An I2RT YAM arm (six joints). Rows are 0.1 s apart.
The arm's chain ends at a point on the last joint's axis. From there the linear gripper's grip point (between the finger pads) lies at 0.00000 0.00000 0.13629 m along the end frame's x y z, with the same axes.
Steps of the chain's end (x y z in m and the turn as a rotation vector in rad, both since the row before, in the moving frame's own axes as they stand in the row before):
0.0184 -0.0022 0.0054 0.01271 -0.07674 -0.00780
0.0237 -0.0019 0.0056 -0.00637 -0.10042 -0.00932
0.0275 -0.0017 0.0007 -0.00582 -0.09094 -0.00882
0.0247 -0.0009 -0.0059 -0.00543 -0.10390 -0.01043
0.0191 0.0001 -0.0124 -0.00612 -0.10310 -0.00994
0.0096 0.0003 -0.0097 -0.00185 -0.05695 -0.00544
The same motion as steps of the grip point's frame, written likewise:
0.0079 -0.0039 0.0050 0.01271 -0.07674 -0.00780
0.0100 -0.0010 0.0049 -0.00637 -0.10042 -0.00932
0.0151 -0.0009 0.0001 -0.00582 -0.09094 -0.00882
0.0106 -0.0001 -0.0066 -0.00543 -0.10390 -0.01043
0.0051 0.0010 -0.0131 -0.00612 -0.10310 -0.00994
0.0018 0.0006 -0.0099 -0.00185 -0.05695 -0.00544

